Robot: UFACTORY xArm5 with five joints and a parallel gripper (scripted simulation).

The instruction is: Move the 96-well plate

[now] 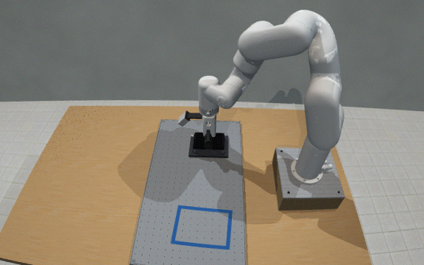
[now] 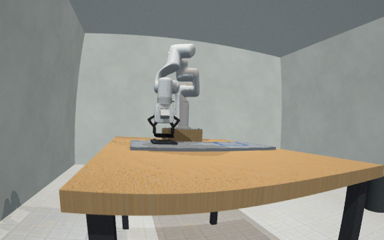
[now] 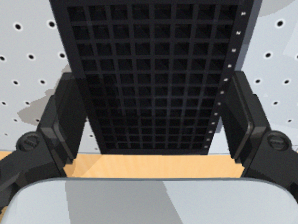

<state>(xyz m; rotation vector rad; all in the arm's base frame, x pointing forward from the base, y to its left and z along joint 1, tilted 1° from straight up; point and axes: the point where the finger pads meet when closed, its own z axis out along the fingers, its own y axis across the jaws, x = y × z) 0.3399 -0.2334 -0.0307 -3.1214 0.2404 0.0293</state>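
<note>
My gripper is now 40 mm above the dark plate nest. Round my hand: 96-well plate (10 mm below).
</note>
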